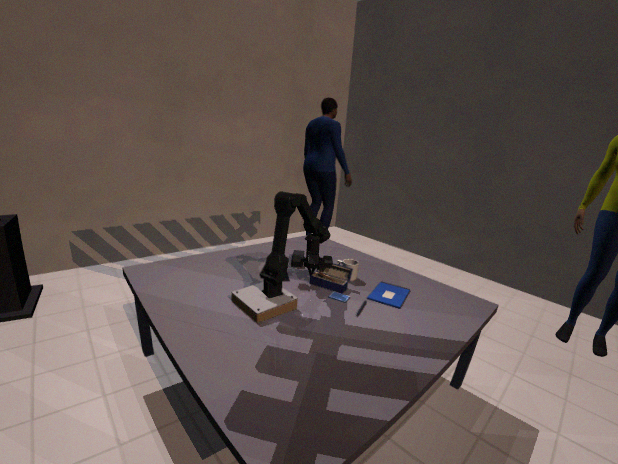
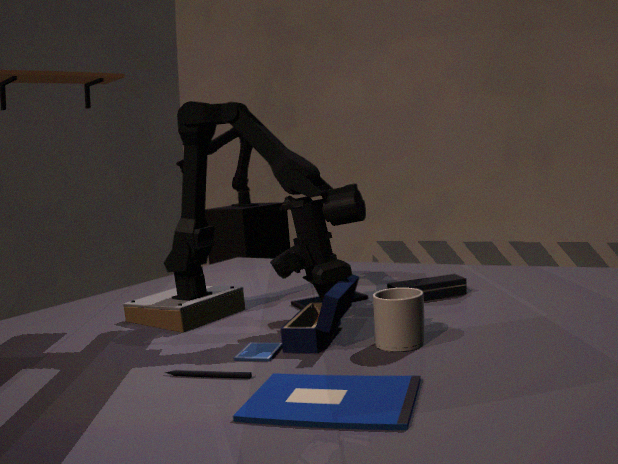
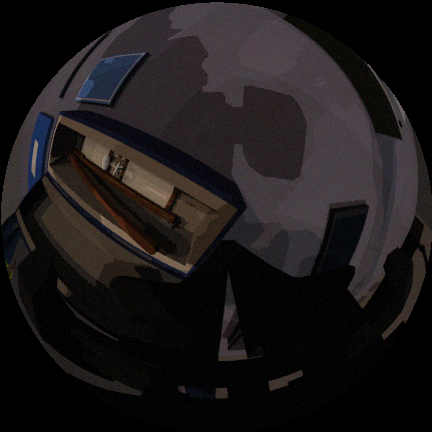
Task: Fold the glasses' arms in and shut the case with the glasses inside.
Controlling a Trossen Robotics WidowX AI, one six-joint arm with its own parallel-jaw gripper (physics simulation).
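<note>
The dark blue glasses case lies open on the table near the arm. Its lid stands tilted up along the case's far side. My gripper is shut and empty. It is down low at the far end of the case, against the back of the raised lid.
A beige cup stands beside the case. A blue notebook, a black pen and a small blue card lie in front. A dark flat box lies behind. A person walks beyond the table.
</note>
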